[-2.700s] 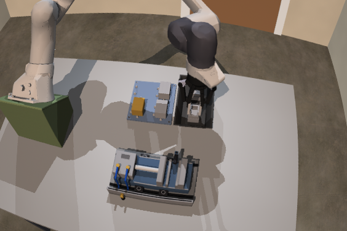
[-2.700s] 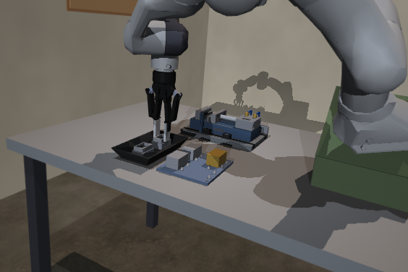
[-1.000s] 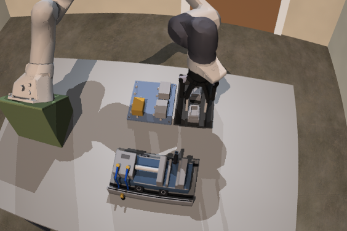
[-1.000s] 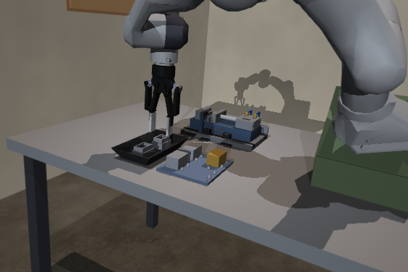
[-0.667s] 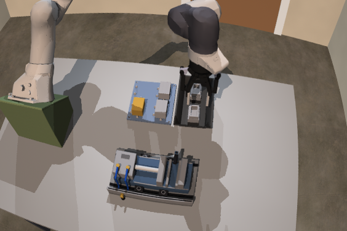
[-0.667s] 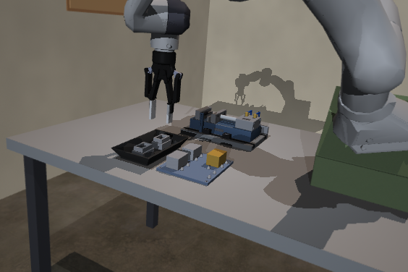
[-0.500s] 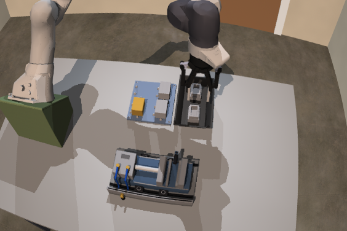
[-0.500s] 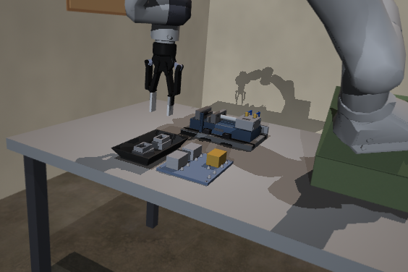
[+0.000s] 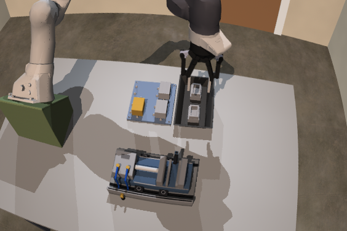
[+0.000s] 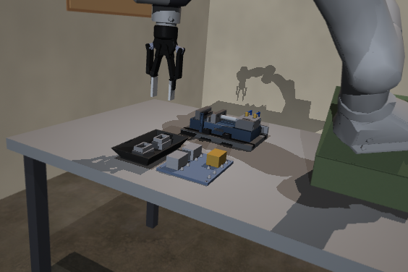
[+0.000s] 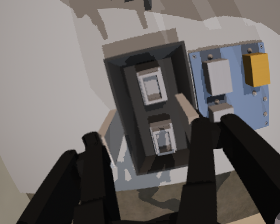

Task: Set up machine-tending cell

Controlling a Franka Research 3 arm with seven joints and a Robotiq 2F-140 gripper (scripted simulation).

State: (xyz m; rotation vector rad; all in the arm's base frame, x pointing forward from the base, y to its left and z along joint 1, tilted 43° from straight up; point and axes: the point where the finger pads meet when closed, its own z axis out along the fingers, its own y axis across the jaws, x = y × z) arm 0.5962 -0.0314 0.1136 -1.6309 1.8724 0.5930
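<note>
Right now my hand is 190 mm above the aluminium blank, 130 mm past it and 20 mm to the right of it. Round my hand: brass blank: 220 mm behind, 190 mm below, 30 mm to the left; blue vise: 260 mm to the right, 170 mm below, 150 mm behind.
</note>
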